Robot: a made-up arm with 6 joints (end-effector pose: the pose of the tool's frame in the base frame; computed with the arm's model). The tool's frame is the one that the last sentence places. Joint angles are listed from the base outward.
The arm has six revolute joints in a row. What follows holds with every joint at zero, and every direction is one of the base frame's.
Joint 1 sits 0.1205 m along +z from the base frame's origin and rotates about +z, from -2.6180 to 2.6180 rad.
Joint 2 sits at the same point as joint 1 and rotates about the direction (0.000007, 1, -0.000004), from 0.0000 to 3.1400 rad.
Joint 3 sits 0.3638 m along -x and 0.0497 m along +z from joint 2 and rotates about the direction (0.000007, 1, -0.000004), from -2.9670 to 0.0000 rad.
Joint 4 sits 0.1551 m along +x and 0.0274 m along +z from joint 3 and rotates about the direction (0.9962, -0.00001, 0.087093), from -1.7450 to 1.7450 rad.
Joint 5 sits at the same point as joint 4 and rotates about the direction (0.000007, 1, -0.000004), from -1.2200 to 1.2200 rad.
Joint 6 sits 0.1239 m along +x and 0.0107 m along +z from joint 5 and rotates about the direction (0.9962, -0.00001, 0.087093), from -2.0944 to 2.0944 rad.
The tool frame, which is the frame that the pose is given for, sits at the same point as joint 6; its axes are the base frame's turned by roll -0.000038, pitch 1.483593 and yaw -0.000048 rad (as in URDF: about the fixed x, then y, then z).
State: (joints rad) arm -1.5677 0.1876 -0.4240 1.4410 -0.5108 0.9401
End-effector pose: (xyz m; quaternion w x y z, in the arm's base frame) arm -0.0605 0.1032 0.3421 0.7968 0.4153 -0.3985 0.1839
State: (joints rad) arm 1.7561 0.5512 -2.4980 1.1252 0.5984 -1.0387
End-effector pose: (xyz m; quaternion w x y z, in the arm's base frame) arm 0.0087 -0.3902 0.5929 0.6287 -0.1029 -0.2561 0.7270
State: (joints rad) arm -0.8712 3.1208 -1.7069 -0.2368 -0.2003 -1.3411
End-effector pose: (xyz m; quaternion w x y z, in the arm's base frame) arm 0.3062 -0.3549 -0.1830 0.0957 -0.3403 0.9145 -0.1968
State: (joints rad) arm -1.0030 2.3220 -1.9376 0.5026 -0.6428 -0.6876
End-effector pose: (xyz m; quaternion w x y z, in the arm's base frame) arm 0.2672 -0.4855 0.3529 0.5835 0.3209 0.5129 -0.5417
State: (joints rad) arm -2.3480 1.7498 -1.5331 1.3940 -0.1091 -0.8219
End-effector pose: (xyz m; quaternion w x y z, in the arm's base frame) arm -0.2857 -0.2716 0.4494 0.3890 0.7433 0.0470 -0.5422
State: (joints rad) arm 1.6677 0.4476 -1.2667 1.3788 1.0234 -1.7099
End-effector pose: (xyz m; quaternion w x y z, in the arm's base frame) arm -0.0879 -0.1741 0.4931 0.5259 -0.5592 -0.1806 0.6149
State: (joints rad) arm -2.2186 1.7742 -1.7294 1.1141 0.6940 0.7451
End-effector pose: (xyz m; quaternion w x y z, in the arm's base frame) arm -0.1694 -0.3424 0.4561 0.6036 0.7768 -0.1458 0.1050
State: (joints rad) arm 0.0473 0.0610 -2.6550 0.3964 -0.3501 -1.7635
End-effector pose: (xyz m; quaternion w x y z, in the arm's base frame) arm -0.6274 -0.0461 0.2664 0.6159 0.4694 -0.4612 -0.4331
